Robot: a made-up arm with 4 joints.
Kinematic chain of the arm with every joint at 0, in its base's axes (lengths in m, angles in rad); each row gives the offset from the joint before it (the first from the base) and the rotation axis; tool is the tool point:
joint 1: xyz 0 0 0.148 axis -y
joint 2: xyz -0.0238 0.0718 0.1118 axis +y
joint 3: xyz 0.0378 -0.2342 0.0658 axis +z
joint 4: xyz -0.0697 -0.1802 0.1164 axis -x
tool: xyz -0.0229 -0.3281 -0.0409
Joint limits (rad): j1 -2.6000..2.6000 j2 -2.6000..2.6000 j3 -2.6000..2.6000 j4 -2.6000..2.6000
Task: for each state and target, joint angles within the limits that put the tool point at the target. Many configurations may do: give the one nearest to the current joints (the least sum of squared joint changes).
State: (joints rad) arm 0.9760 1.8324 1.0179 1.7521
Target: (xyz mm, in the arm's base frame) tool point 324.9 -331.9 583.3
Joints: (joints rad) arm 0.7634 1.1678 1.2312 1.4922
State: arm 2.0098 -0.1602 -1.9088 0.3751
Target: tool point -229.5 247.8 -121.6
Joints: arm 1.5040 0.0122 -2.3276 -0.1398
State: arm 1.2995 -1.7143 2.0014 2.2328
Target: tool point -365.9 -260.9 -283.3
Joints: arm 1.2321 -1.6241 1.4992 1.9844
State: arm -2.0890 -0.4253 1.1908 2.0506
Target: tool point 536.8 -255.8 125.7
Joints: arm -2.0497 -0.4913 1.5901 2.4334
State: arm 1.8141 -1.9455 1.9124 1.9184
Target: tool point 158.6 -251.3 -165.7
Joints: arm 1.6440 -2.1397 1.5256 2.6000
